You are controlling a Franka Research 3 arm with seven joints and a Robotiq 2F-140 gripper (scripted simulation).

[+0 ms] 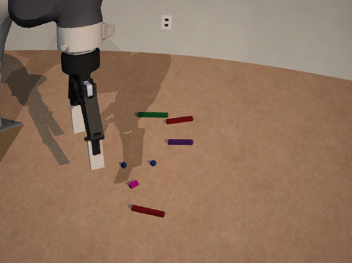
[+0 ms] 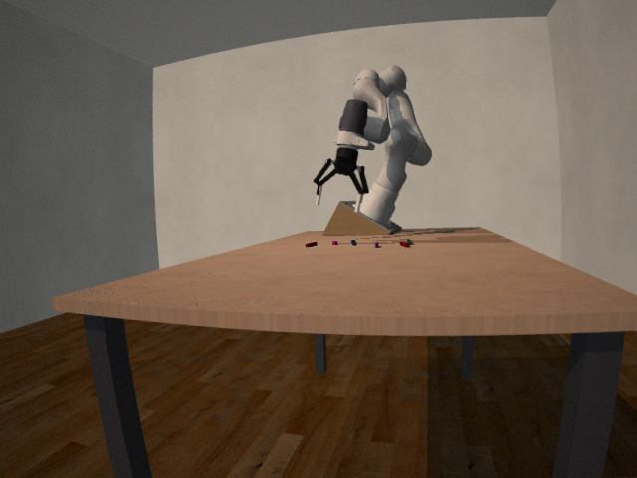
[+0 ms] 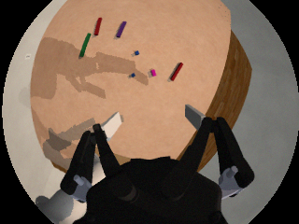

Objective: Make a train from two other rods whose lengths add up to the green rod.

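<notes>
Right now the magenta rod is 90 mm ahead of my hand, 10 mm to the left of it and 120 mm below it. Also, from my hand: purple rod 190 mm ahead, 150 mm to the left, 120 mm below; green rod 110 mm ahead, 250 mm to the left, 120 mm below.
</notes>
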